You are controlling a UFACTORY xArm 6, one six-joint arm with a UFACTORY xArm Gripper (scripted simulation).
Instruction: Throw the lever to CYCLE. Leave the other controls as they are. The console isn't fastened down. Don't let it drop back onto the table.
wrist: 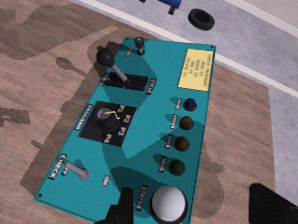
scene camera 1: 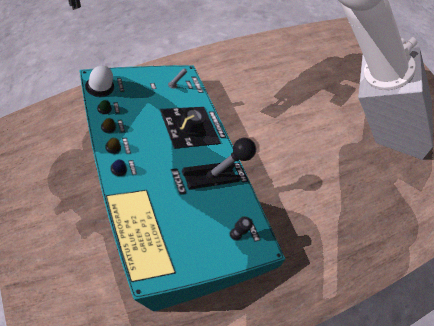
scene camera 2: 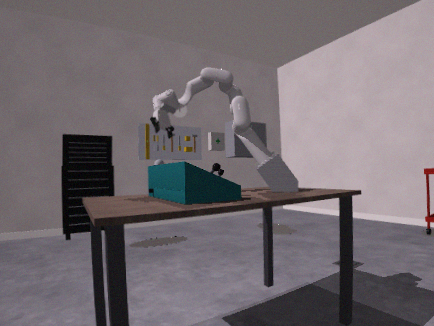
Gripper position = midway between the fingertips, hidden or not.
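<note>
There's a teal console [scene camera 1: 174, 227] here, and you get the console [wrist: 158, 144] again, plus the console [scene camera 2: 182, 182]. As for me, my gripper [wrist: 191, 205] is in the scene too.
</note>
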